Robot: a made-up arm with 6 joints.
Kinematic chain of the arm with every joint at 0, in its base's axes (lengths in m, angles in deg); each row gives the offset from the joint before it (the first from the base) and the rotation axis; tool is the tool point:
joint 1: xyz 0 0 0.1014 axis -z
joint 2: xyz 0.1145 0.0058 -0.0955 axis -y
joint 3: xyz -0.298 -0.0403 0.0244 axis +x
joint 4: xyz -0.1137 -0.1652 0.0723 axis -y
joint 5: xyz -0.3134 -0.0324 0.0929 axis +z
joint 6: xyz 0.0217 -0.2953 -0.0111 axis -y
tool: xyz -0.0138 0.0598 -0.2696
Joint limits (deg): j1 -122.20..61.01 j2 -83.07..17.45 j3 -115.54..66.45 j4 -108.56..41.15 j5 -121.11..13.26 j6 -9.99..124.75
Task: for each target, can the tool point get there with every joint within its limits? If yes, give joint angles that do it. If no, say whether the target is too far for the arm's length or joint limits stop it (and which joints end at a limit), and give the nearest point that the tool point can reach.
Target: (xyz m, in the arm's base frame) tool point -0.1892 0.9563 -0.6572
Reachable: no: joint limits stop it (at a limit: joint 1, joint 3, joint 4, joint 5) | nearest point -0.2500 0.7248 -0.5472 | short by 0.263 m
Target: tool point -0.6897 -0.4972 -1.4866
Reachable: no: too far | nearest point -0.4964 -0.3579 -0.7394 | short by 0.784 m
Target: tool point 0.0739 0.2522 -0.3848
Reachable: no: joint limits stop it (at a limit: joint 1, joint 2, joint 3, joint 4, joint 6) | nearest point 0.1889 0.1702 -0.3758 | short by 0.142 m
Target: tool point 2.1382 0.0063 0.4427
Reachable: no: too far | nearest point 0.9678 -0.1027 0.2568 | short by 1.190 m
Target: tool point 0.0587 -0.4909 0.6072
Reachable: yes | joints -35.55 -23.88 -29.46 1.21 -25.58 90.01
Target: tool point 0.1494 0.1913 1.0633
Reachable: yes | joints -72.35 -69.53 -59.29 -24.22 -87.36 45.79
